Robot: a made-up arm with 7 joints. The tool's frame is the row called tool.
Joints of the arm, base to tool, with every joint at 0 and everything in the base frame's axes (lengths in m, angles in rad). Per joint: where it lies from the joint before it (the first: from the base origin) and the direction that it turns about. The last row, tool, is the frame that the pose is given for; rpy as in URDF.
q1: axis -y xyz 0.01 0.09 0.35
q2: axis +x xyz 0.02 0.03 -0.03
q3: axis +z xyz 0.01 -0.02 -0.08
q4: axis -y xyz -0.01 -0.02 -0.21
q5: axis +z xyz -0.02 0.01 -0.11
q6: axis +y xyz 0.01 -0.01 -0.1
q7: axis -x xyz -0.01 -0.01 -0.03
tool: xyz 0 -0.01 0.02 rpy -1.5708 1.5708 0
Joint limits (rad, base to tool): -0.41..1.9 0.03..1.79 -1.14..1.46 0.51..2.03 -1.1..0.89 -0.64..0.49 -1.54..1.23
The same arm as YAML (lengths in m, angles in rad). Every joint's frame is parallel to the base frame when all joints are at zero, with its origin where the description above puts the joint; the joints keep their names.
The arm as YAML. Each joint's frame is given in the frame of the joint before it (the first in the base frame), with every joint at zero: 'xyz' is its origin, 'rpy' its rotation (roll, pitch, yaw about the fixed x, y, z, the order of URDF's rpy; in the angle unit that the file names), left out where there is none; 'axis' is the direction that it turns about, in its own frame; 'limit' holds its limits. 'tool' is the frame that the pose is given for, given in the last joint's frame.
units:
  length: m
  angle: rad
joints:
  - name: q1
    type: revolute
    origin:
      xyz: [0.01, 0.09, 0.35]
    axis: "-y"
    limit:
      lower: -0.41
      upper: 1.9
  - name: q2
    type: revolute
    origin:
      xyz: [0.02, 0.03, -0.03]
    axis: "+x"
    limit:
      lower: 0.03
      upper: 1.79
  - name: q3
    type: revolute
    origin:
      xyz: [0.01, -0.02, -0.08]
    axis: "+z"
    limit:
      lower: -1.14
      upper: 1.46
  - name: q4
    type: revolute
    origin:
      xyz: [-0.01, -0.02, -0.21]
    axis: "-y"
    limit:
      lower: 0.51
      upper: 2.03
  - name: q5
    type: revolute
    origin:
      xyz: [-0.02, 0.01, -0.11]
    axis: "+z"
    limit:
      lower: -1.1
      upper: 0.89
  - name: q6
    type: revolute
    origin:
      xyz: [0.01, -0.01, -0.1]
    axis: "+y"
    limit:
      lower: -0.64
      upper: 0.49
  - name: q7
    type: revolute
    origin:
      xyz: [-0.01, -0.01, -0.03]
    axis: "-x"
    limit:
      lower: -1.54
      upper: 1.23
tool:
  origin:
    xyz: [0.0, -0.01, 0.02]
    rpy: [-1.5708, 1.5708, 0.0]

